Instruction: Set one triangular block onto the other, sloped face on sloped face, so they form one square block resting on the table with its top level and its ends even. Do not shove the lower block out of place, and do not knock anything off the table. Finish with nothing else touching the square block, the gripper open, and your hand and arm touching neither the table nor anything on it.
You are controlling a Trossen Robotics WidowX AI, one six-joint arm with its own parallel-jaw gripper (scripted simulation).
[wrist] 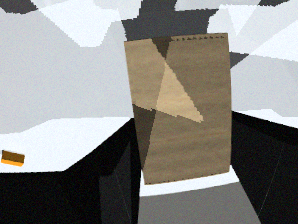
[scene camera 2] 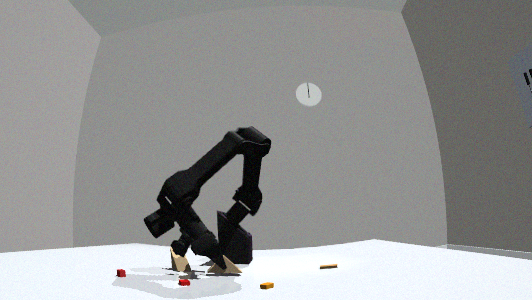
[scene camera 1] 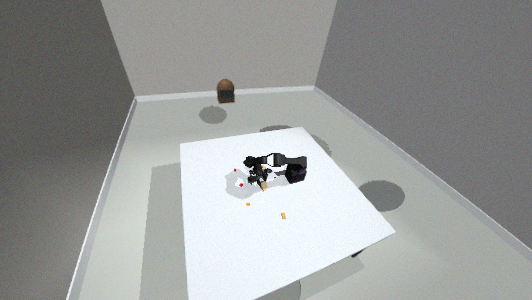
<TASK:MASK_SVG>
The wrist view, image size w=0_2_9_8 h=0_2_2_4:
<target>my gripper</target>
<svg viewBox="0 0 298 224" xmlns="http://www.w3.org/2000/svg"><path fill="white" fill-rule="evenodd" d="M134 117L126 121L124 125L121 125L116 132L113 132L109 139L105 139L101 144L98 144L96 149L93 149L89 155L86 153L77 163L72 164L69 168L65 168L65 171L0 172L0 224L138 224L141 160L140 152L138 152ZM231 111L230 165L233 167L234 173L237 173L235 176L238 177L239 183L245 189L246 196L249 197L250 204L253 206L255 213L257 213L259 221L261 221L261 224L298 224L298 128Z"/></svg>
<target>triangular block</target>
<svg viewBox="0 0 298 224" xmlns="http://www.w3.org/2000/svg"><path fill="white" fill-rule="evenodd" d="M229 32L222 32L222 34L213 32L213 34L153 37L153 39L124 41L126 71L128 71L130 97L132 97L134 125L136 125L138 152L140 152L144 185L202 179L202 177L212 177L230 172L231 68Z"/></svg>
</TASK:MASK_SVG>
